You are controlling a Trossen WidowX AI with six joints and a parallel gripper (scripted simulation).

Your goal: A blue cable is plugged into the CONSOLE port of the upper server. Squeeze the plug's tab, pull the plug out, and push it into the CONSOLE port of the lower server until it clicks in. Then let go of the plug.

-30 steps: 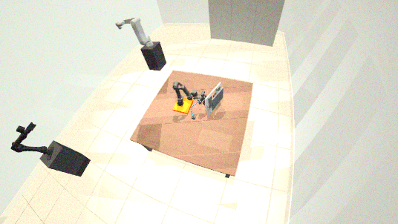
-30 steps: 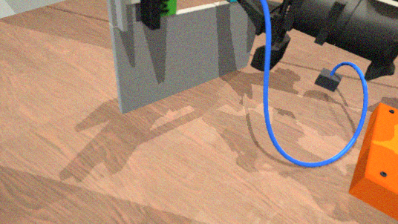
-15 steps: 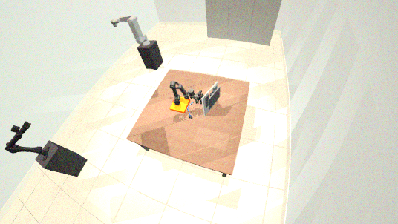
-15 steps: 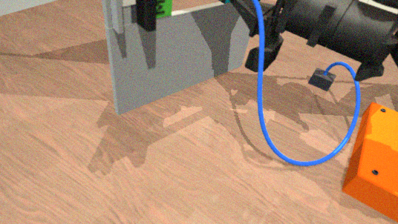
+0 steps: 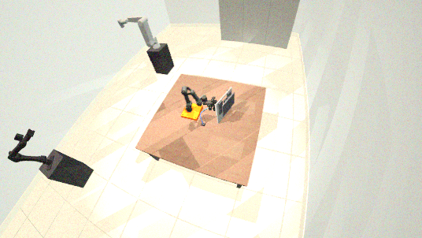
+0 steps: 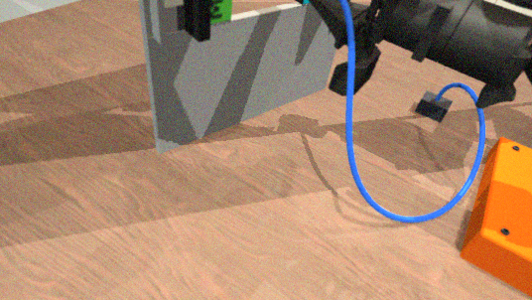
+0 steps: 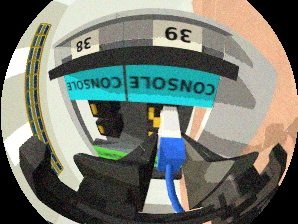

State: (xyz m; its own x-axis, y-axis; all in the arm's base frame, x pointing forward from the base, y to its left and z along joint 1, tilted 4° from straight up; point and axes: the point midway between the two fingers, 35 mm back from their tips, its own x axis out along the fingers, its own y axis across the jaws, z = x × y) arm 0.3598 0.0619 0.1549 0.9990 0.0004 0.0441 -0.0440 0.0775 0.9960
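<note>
My gripper tip is now right at the plug. The rest, counted from my gripper tip: black anchor block (180 mm to the right, 180 mm below, 170 mm behind).
</note>
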